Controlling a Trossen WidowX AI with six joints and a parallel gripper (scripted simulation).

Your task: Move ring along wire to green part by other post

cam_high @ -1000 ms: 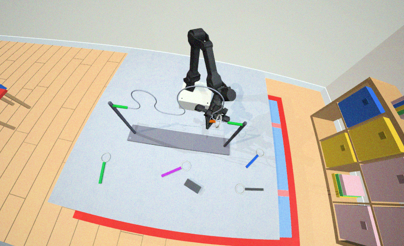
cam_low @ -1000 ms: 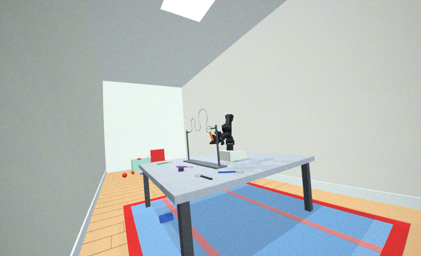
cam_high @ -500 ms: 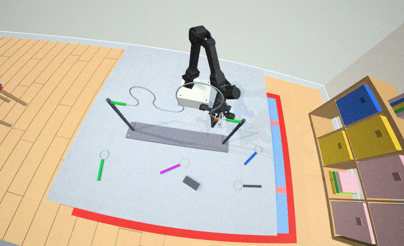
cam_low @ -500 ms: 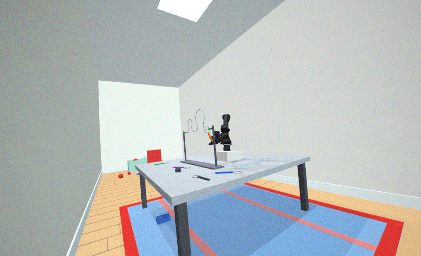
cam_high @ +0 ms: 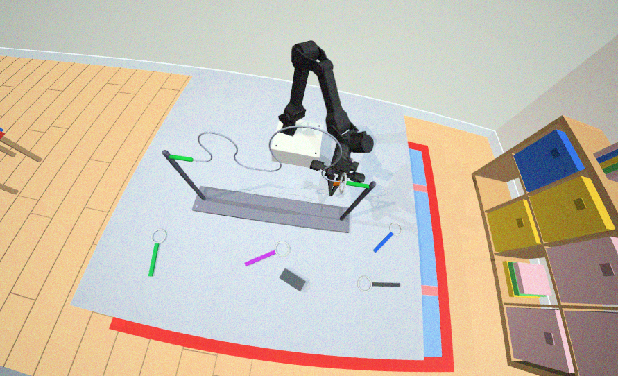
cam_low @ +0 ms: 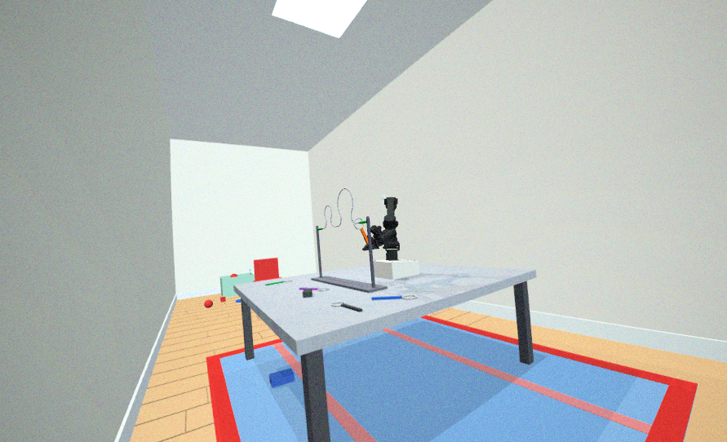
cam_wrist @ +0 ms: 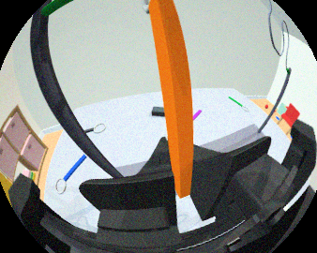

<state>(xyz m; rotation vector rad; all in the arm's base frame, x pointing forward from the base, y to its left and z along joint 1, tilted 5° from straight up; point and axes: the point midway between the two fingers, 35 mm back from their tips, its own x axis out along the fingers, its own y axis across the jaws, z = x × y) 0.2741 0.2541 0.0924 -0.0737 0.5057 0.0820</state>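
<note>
My gripper tip is now 90 mm below the orange-handled ring. From my gripper tip the other things lie so: blue-handled ring (310 mm to the left, 180 mm below); then dark block (290 mm ahead, 30 mm to the right, 180 mm below); then purple-handled ring (220 mm ahead, 130 mm to the right, 180 mm below).
</note>
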